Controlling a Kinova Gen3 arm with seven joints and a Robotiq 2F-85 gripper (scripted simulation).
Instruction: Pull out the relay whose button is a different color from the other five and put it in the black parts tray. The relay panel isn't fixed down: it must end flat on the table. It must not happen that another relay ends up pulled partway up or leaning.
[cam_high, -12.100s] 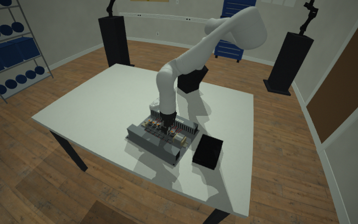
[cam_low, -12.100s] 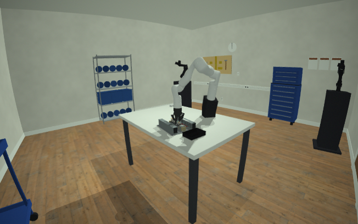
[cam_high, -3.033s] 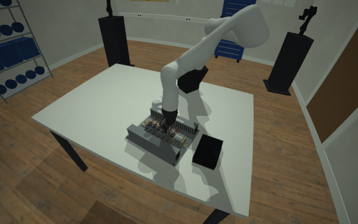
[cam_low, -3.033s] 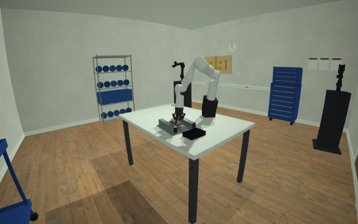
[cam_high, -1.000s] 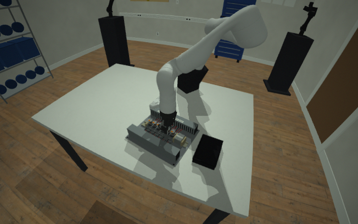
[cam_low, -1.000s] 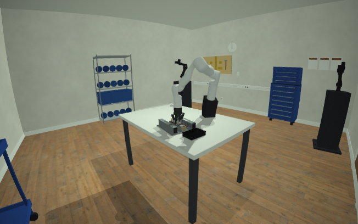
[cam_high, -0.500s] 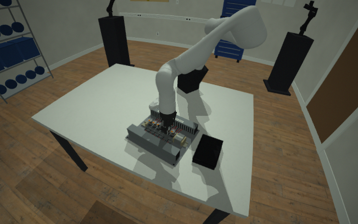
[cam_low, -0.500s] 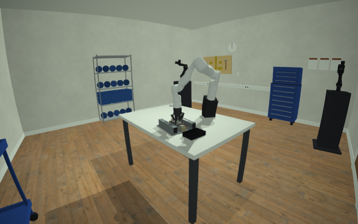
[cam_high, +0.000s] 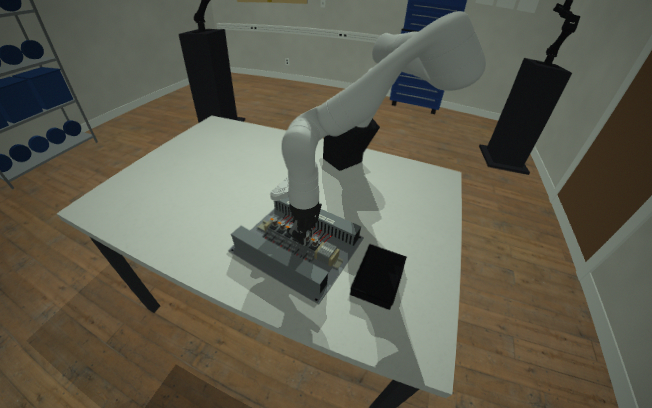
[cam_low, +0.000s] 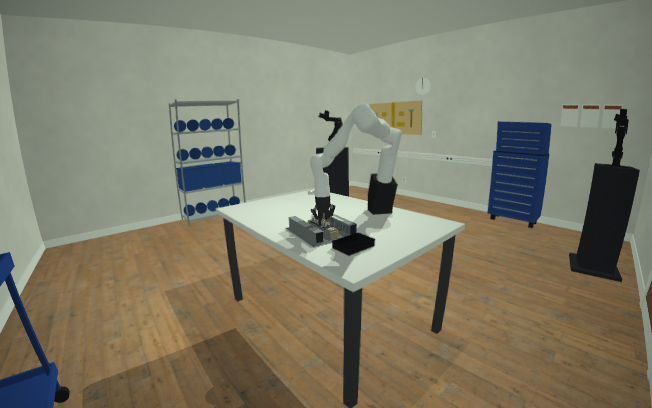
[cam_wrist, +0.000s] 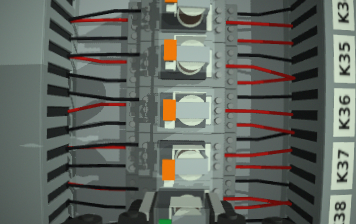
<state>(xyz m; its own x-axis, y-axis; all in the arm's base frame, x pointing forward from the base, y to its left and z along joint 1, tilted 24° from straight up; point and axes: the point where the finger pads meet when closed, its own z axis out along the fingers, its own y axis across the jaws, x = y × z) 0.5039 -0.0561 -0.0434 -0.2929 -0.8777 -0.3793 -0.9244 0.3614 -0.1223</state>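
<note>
Right now the relay is 10 mm below my hand. Also, from my hand: grey relay panel (30 mm to the right, 30 mm below, 10 mm behind); black parts tray (220 mm to the left, 50 mm ahead, 40 mm below).
</note>
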